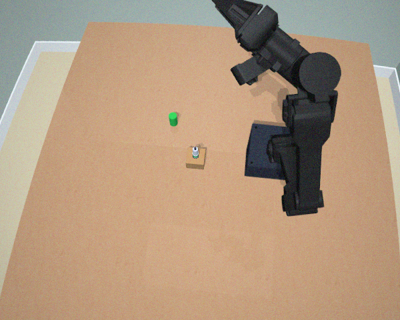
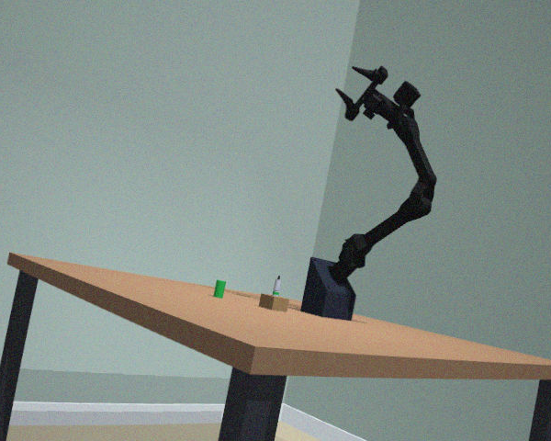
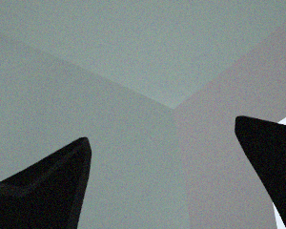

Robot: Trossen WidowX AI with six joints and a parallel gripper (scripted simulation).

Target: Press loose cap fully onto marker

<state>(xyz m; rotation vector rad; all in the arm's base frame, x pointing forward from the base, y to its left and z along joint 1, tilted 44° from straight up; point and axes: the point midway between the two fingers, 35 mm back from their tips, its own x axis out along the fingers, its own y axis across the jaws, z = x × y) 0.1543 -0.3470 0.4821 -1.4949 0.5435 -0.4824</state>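
My gripper tip is 70 cm above the green cap, 21 cm to the left of it and 14 cm short of it. The rest, counted from my gripper tip: holder block 71 cm below, 6 cm to the right, 5 cm ahead.
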